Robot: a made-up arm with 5 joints.
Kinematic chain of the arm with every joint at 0, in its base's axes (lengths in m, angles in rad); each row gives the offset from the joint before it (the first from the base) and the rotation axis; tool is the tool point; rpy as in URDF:
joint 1: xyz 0 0 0.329 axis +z
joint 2: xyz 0 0 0 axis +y
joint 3: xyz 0.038 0 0.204 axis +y
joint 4: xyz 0.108 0 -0.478 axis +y
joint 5: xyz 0.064 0 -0.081 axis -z
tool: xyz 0 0 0 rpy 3.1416 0 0
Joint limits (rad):
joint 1: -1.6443..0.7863
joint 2: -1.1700..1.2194
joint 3: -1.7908..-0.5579
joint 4: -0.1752..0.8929
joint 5: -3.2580..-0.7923
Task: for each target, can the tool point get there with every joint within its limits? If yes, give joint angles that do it. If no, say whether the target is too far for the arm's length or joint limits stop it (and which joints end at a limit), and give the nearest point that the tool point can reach.
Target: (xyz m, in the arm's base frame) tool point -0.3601 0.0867 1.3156
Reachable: no: too far | nearest point -0.2301 0.0554 1.0269 | short by 0.318 m
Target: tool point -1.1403 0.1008 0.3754
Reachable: no: too far | nearest point -0.2558 0.0226 1.0146 | short by 1.094 m
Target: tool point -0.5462 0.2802 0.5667
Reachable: no: joint limits stop it (at a limit: joint 2, joint 3, joint 4) | nearest point -0.2285 0.1172 1.0146 | short by 0.573 m
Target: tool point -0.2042 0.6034 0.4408
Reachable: no: joint limits stop it (at a limit: joint 1, joint 3, joint 4) | nearest point 0.3164 0.3170 0.5061 | short by 0.598 m
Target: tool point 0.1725 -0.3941 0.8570
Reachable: yes | joints -1.1583 -0.4730 -1.4175 0.1559 -2.1177
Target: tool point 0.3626 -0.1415 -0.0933
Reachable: yes | joints -0.3721 0.7745 -0.8585 -0.0152 -1.6119
